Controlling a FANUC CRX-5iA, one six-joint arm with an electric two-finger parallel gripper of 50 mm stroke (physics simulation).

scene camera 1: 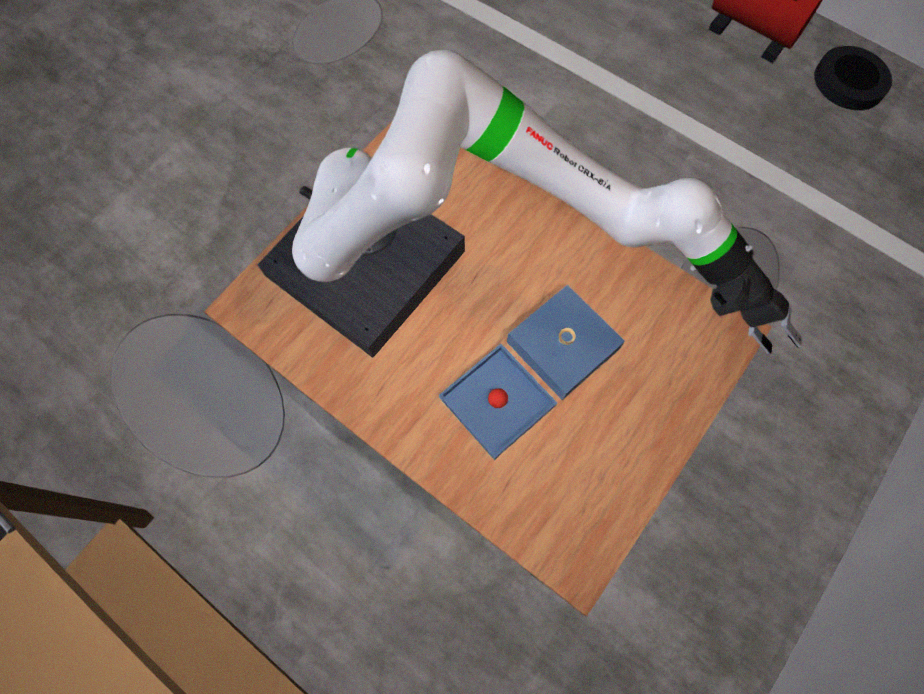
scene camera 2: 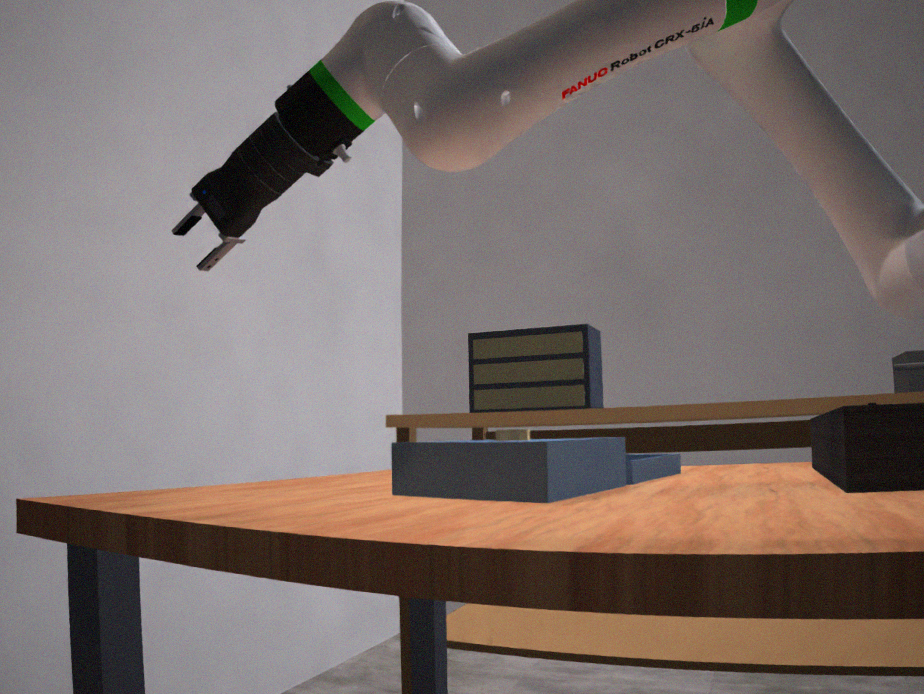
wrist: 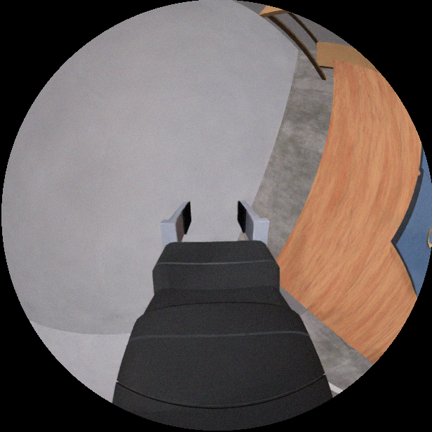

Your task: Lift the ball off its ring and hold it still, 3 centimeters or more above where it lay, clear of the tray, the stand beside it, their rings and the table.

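Places are measured from the arm's base along level axes (x left, y ahead, z down), in millimetres.
Pixels of known places: gripper, fingertip midpoint: [scene camera 1: 784, 346] [scene camera 2: 189, 250].
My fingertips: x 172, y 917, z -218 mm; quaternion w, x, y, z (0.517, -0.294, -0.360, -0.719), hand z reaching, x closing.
Note:
For each thing: its top centre in the pictures, then the offset to it from my fingertips. "pt": a spot on its surface instead. Level surfaces: height alone.
- red ball, top centre: [scene camera 1: 498, 395] dx -331, dy -419, dz +235 mm
- pale yellow ring, surface spot: [scene camera 2: 512, 434] pt dx -110, dy -374, dz +227 mm
- wooden table, surface height: dz +290 mm
A red ball [scene camera 1: 497, 398] sits near the middle of the shallow blue tray [scene camera 1: 471, 421] [scene camera 2: 657, 469]; its ring is hidden beneath it in scene camera 1. The ball does not show in scene camera 2 or the wrist view. A blue stand [scene camera 1: 534, 329] [scene camera 2: 469, 472] [wrist: 414, 250] is beside the tray, with a pale yellow ring [scene camera 1: 560, 338] [scene camera 2: 512, 434] [wrist: 430, 238] on top. My gripper [scene camera 1: 782, 346] [scene camera 2: 188, 251] [wrist: 213, 210] is open and empty, high above the table and well away from the ball, tilted outward.
The wooden table [scene camera 1: 418, 418] [scene camera 2: 709, 522] [wrist: 350, 175] carries the tray, the stand and the robot's black base plate [scene camera 1: 351, 313] [scene camera 2: 881, 451]. Behind it in scene camera 2, a drawer cabinet [scene camera 2: 528, 369] stands on a bench [scene camera 2: 672, 408].

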